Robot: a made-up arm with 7 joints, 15 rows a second.
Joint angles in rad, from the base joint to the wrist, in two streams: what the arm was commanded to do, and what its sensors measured. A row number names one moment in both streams.
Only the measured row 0 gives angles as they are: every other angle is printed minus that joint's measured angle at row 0.
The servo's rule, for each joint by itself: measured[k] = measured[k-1] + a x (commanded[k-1-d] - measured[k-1]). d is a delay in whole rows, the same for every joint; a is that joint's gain. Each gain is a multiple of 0.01, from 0.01 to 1. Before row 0 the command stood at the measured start. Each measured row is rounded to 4 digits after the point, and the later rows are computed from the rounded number. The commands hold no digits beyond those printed.
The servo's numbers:
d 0
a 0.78 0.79 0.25 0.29 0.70 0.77 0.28
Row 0, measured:
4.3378 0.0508 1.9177 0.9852 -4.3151 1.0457 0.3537
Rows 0 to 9, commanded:
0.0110 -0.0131 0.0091 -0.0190 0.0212 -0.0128 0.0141
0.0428 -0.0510 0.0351 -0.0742 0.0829 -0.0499 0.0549
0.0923 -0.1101 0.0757 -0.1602 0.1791 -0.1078 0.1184
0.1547 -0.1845 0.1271 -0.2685 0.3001 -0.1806 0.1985
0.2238 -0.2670 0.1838 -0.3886 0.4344 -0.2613 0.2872
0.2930 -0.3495 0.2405 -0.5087 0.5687 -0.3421 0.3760
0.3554 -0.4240 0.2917 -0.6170 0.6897 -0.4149 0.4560
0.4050 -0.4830 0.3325 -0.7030 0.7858 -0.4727 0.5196
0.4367 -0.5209 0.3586 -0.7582 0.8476 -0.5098 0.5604
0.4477 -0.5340 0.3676 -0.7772 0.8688 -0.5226 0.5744
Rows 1 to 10, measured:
0.0086 -0.0103 0.0023 -0.0055 0.0148 -0.0099 0.0039
0.0353 -0.0425 0.0105 -0.0254 0.0625 -0.0407 0.0182
0.0798 -0.0959 0.0268 -0.0645 0.1441 -0.0924 0.0463
0.1382 -0.1659 0.0519 -0.1237 0.2533 -0.1603 0.0889
0.2050 -0.2458 0.0849 -0.2005 0.3801 -0.2381 0.1444
0.2736 -0.3277 0.1238 -0.2899 0.5121 -0.3182 0.2092
0.3374 -0.4038 0.1658 -0.3848 0.6364 -0.3927 0.2783
0.3901 -0.4664 0.2075 -0.4771 0.7410 -0.4543 0.3459
0.4264 -0.5095 0.2453 -0.5586 0.8156 -0.4970 0.4060
0.4430 -0.5289 0.2759 -0.6220 0.8528 -0.5167 0.4532

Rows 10 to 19, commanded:
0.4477 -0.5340 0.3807 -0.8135 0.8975 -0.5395 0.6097
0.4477 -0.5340 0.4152 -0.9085 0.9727 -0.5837 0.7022
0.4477 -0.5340 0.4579 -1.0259 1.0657 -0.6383 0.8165
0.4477 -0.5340 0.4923 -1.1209 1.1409 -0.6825 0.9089
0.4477 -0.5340 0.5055 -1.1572 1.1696 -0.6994 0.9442
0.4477 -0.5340 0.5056 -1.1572 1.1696 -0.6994 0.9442
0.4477 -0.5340 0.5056 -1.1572 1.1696 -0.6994 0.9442
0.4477 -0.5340 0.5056 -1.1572 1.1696 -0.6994 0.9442
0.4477 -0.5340 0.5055 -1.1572 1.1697 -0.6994 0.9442
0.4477 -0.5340 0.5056 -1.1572 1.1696 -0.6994 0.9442
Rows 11 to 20, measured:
0.4467 -0.5329 0.3021 -0.6775 0.8841 -0.5343 0.4970
0.4475 -0.5338 0.3304 -0.7445 0.9461 -0.5723 0.5545
0.4477 -0.5340 0.3623 -0.8261 1.0298 -0.6231 0.6279
0.4477 -0.5340 0.3948 -0.9116 1.1076 -0.6688 0.7066
0.4477 -0.5340 0.4225 -0.9828 1.1510 -0.6924 0.7731
0.4477 -0.5340 0.4433 -1.0334 1.1640 -0.6978 0.8210
0.4477 -0.5340 0.4589 -1.0693 1.1679 -0.6990 0.8555
0.4477 -0.5340 0.4706 -1.0948 1.1691 -0.6993 0.8803
0.4477 -0.5340 0.4793 -1.1129 1.1695 -0.6994 0.8982
0.4477 -0.5340 0.4859 -1.1257 1.1696 -0.6994 0.9111

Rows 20 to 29, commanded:
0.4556 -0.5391 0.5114 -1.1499 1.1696 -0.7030 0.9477
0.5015 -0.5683 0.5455 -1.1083 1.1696 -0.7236 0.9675
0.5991 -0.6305 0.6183 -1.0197 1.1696 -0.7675 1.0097
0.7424 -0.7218 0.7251 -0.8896 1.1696 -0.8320 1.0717
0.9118 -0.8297 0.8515 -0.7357 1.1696 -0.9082 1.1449
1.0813 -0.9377 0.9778 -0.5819 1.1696 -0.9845 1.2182
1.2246 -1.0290 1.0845 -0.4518 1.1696 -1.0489 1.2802
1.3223 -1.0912 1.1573 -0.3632 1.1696 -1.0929 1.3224
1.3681 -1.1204 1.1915 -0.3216 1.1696 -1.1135 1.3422
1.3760 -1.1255 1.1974 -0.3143 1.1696 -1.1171 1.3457
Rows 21 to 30, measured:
0.4539 -0.5380 0.4923 -1.1327 1.1696 -0.7022 0.9213
0.4910 -0.5619 0.5056 -1.1256 1.1696 -0.7187 0.9342
0.5753 -0.6161 0.5338 -1.0949 1.1696 -0.7563 0.9553
0.7056 -0.6996 0.5816 -1.0354 1.1696 -0.8146 0.9879
0.8664 -0.8024 0.6491 -0.9485 1.1696 -0.8867 1.0319
1.0340 -0.9093 0.7313 -0.8422 1.1696 -0.9620 1.0841
1.1827 -1.0039 0.8196 -0.7290 1.1696 -1.0289 1.1390
1.2916 -1.0729 0.9040 -0.6229 1.1696 -1.0782 1.1904
1.3513 -1.1104 0.9759 -0.5355 1.1696 -1.1054 1.2329
1.3706 -1.1223 1.0313 -0.4714 1.1696 -1.1144 1.2645

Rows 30 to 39, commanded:
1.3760 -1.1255 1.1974 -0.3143 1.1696 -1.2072 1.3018
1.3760 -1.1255 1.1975 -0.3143 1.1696 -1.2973 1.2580
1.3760 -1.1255 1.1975 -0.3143 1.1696 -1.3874 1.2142
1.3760 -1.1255 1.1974 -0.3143 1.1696 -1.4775 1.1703
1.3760 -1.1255 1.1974 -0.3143 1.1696 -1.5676 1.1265
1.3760 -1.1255 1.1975 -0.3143 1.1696 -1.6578 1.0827
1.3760 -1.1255 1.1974 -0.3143 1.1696 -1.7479 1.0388
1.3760 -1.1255 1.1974 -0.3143 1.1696 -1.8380 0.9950
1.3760 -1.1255 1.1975 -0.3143 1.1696 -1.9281 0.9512
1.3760 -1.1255 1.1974 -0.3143 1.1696 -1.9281 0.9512
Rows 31 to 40, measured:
1.3748 -1.1248 1.0728 -0.4258 1.1696 -1.1859 1.2749
1.3757 -1.1254 1.1040 -0.3935 1.1696 -1.2717 1.2702
1.3759 -1.1255 1.1274 -0.3705 1.1696 -1.3608 1.2545
1.3760 -1.1255 1.1449 -0.3542 1.1696 -1.4507 1.2309
1.3760 -1.1255 1.1580 -0.3426 1.1696 -1.5407 1.2017
1.3760 -1.1255 1.1679 -0.3344 1.1696 -1.6309 1.1684
1.3760 -1.1255 1.1753 -0.3286 1.1696 -1.7210 1.1321
1.3760 -1.1255 1.1808 -0.3245 1.1696 -1.8111 1.0937
1.3760 -1.1255 1.1850 -0.3215 1.1696 -1.9012 1.0538
1.3760 -1.1255 1.1881 -0.3194 1.1696 -1.9219 1.0251

